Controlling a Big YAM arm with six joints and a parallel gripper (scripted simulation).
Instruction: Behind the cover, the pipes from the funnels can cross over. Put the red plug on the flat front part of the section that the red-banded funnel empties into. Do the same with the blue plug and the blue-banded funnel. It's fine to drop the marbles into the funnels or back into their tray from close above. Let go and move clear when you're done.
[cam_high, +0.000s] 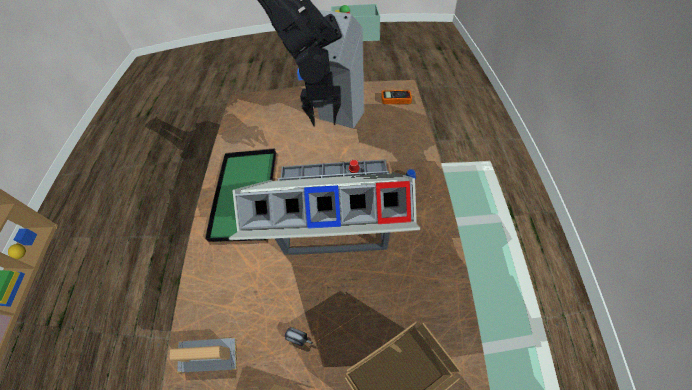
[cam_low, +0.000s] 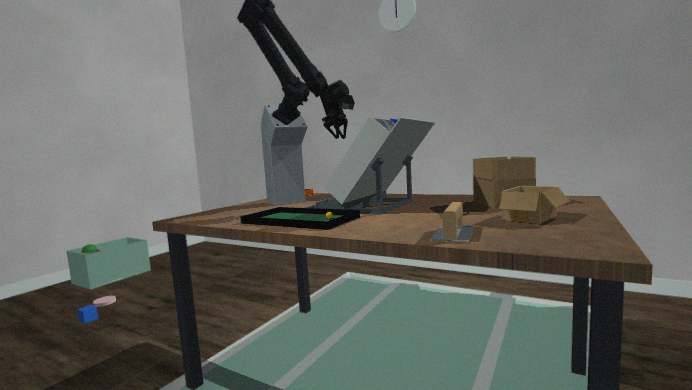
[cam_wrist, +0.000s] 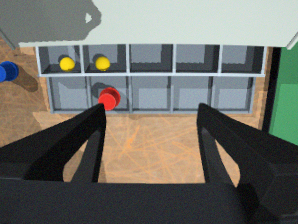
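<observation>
Right now the blue plug is 28 cm below my hand, 26 cm to the left of it and 8 cm ahead of it. The rest, counted from my hand: cover 13 cm ahead, 9 cm below, 4 cm to the right; then green marble tray 31 cm to the right, 29 cm below, 10 cm behind; then red plug 28 cm below, 9 cm to the left, 3 cm behind.
</observation>
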